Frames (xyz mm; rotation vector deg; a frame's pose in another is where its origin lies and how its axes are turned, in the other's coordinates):
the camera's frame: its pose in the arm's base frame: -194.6 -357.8 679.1 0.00 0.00 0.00
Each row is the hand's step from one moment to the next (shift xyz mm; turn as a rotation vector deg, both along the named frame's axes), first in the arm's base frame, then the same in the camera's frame.
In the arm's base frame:
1: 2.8 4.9 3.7 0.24 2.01 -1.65
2: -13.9 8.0 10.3 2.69 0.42 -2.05
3: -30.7 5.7 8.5 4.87 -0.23 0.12
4: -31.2 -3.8 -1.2 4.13 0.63 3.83
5: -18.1 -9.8 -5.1 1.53 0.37 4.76
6: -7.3 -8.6 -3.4 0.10 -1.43 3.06
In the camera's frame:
1: 2.8 4.9 3.7 0.24 2.01 -1.65
2: -13.9 8.0 10.3 2.69 0.42 -2.05
3: -30.7 5.7 8.5 4.87 -0.23 0.12
4: -31.2 -3.8 -1.2 4.13 0.63 3.83
5: -18.1 -9.8 -5.1 1.53 0.37 4.76
6: -7.3 -8.6 -3.4 0.10 -1.43 3.06

